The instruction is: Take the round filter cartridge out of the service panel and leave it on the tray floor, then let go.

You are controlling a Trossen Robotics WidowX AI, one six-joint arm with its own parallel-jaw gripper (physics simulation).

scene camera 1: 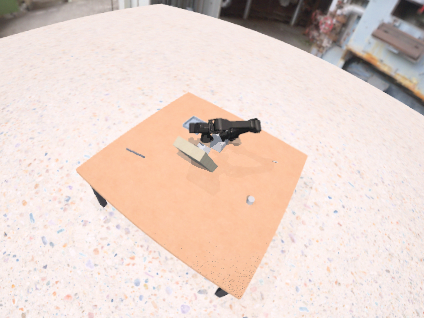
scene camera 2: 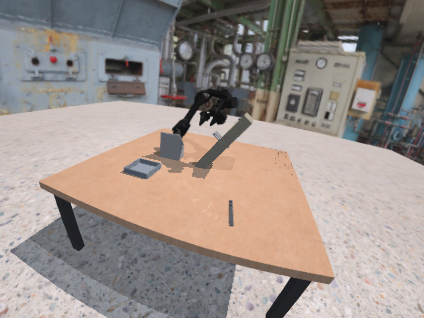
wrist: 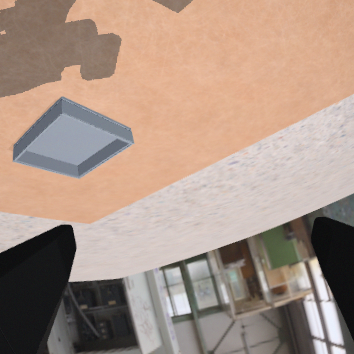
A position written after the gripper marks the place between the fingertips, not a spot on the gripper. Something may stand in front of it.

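With nothing in its grasp, the gripper point(wrist: 196, 235) is open. The scene also has a grey tray point(wrist: 71, 139).
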